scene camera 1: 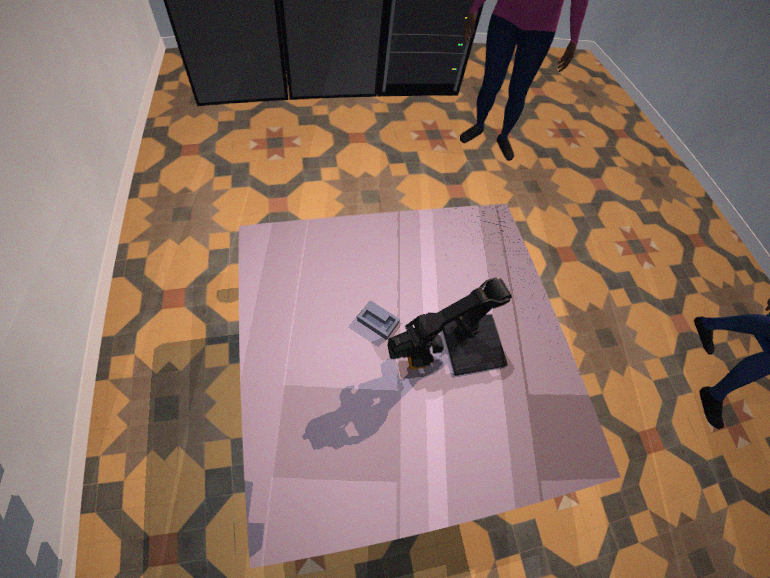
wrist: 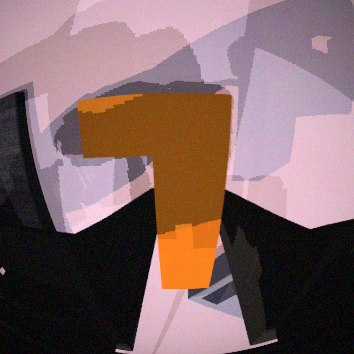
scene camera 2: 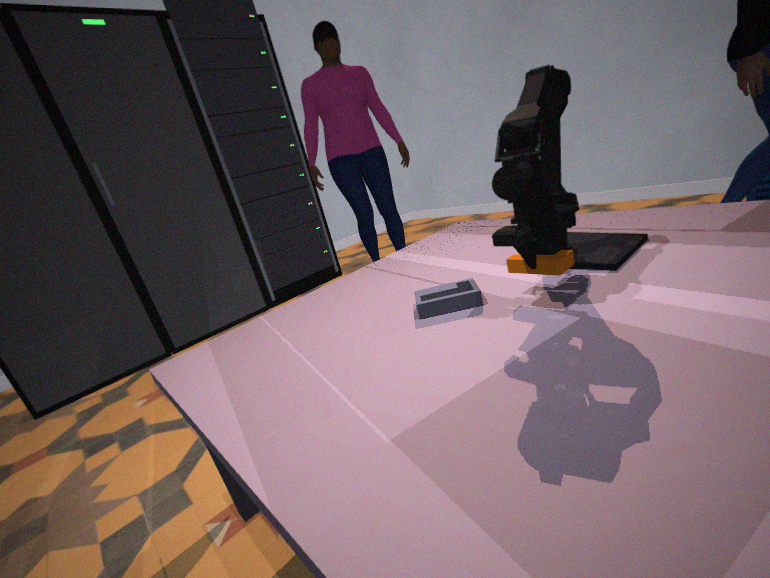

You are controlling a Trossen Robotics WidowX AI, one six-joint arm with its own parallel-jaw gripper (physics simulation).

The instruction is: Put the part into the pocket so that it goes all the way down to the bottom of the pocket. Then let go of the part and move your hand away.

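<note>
The part is an orange L-shaped piece. My gripper is shut on its long stem and holds it a little above the pink table, with the short arm pointing away from the fingers. The pocket is a grey block with an L-shaped recess. It lies flat on the table to the left of the gripper, apart from it. In the wrist view a corner of the block shows behind the stem.
The arm's black base plate lies just behind the gripper. A person stands on the tiled floor beyond the table, beside dark server racks.
</note>
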